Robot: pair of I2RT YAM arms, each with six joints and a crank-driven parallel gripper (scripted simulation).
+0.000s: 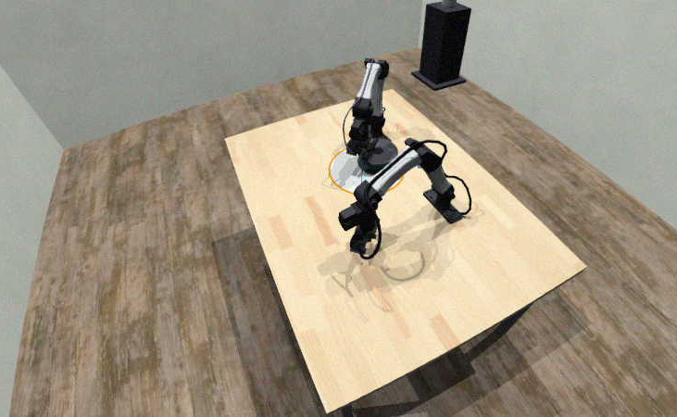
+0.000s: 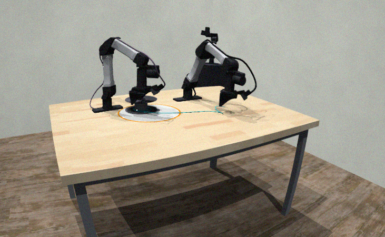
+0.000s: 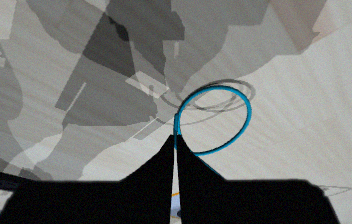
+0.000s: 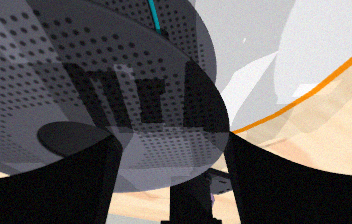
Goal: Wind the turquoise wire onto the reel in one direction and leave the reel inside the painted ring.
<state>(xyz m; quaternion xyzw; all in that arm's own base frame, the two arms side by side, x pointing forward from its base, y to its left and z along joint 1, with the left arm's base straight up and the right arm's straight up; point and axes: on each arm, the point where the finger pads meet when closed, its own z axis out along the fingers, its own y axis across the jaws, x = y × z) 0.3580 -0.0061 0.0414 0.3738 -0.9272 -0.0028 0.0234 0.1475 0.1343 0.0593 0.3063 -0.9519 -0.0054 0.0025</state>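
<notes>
My right hand is 50 mm to the right of the dark reel, 40 mm past it and 30 mm above it. Also, from my right hand: orange painted ring (70 mm to the left, 60 mm below, 30 mm ahead); card (250 mm behind, 180 mm to the left, 60 mm below).
</notes>
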